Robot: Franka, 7 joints.
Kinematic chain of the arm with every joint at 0, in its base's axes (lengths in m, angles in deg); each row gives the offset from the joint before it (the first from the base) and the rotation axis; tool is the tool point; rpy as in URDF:
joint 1: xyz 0 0 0.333 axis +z
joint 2: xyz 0 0 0 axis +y
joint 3: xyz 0 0 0.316 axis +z
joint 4: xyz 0.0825 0 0 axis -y
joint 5: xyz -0.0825 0 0.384 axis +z
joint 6: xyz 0 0 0 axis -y
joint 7: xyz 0.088 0 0 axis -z
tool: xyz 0 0 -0.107 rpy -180 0 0
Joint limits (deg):
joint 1: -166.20..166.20
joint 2: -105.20..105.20
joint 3: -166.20..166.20
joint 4: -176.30..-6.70
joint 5: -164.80..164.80
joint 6: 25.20..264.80
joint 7: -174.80..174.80
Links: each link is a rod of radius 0.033 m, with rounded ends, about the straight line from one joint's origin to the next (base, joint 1, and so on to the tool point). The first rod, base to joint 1, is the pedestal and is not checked.
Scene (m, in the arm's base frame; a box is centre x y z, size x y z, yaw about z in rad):
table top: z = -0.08
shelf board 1: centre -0.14 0.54 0 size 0.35 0.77 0.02 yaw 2.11
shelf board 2: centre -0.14 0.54 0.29 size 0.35 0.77 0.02 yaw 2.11
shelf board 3: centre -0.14 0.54 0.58 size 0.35 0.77 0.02 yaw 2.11
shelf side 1: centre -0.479 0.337 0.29 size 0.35 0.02 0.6 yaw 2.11
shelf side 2: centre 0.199 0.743 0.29 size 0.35 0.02 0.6 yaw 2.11
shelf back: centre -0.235 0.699 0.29 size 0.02 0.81 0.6 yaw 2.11
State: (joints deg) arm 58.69 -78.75 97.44 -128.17 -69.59 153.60 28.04
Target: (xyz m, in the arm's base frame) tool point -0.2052 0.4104 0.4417
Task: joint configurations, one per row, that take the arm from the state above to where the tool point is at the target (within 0.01 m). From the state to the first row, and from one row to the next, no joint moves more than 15 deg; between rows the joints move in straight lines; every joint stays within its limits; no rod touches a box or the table.
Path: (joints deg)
1: 68.49 -87.57 95.43 -133.40 -72.71 139.39 15.80
2: 78.29 -96.38 93.42 -138.63 -75.83 125.17 3.57
3: 88.09 -105.20 91.41 -143.85 -78.94 110.96 -8.67
4: 82.98 -101.95 86.70 -154.67 -71.56 110.85 3.57
5: 77.87 -98.71 81.99 -165.48 -64.19 110.73 15.80
6: 72.76 -95.46 77.28 -176.30 -56.81 110.62 28.04
7: 60.41 -89.08 76.00 -165.02 -61.08 122.26 28.04
8: 48.06 -82.70 74.72 -153.75 -65.35 133.90 28.04
9: 35.72 -76.31 73.45 -142.47 -69.63 145.55 28.04

